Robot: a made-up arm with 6 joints.
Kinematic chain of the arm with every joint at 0, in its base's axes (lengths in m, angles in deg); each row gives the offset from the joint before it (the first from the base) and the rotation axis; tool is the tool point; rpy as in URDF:
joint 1: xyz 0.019 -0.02 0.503 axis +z
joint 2: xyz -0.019 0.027 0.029 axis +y
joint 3: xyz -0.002 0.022 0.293 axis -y
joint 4: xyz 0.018 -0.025 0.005 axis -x
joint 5: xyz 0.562 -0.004 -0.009 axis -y
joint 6: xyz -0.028 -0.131 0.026 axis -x
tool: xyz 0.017 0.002 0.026 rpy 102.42 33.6 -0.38
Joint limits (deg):
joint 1: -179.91..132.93
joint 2: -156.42..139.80
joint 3: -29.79..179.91
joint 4: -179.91..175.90
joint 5: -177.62..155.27
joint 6: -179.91..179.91
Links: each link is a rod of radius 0.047 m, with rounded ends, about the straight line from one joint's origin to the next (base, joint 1, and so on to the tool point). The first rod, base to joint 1, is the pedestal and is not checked.
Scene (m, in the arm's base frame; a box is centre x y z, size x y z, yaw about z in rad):
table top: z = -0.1
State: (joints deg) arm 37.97 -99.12 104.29 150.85 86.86 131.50
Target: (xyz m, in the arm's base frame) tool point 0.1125 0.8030 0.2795
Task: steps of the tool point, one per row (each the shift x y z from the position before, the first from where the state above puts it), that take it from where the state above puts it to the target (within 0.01 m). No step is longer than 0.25 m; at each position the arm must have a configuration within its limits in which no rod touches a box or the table.
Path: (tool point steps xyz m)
1: -0.0790 0.1816 0.0105
2: -0.0325 0.1960 0.0105
3: 0.0161 0.1987 0.0106
4: 0.0643 0.1895 0.0106
5: 0.1086 0.1684 0.0107
6: 0.1467 0.1373 0.0106
7: 0.1760 0.0977 0.0108
8: 0.1949 0.0520 0.0107
9: 0.2020 0.0031 0.0107

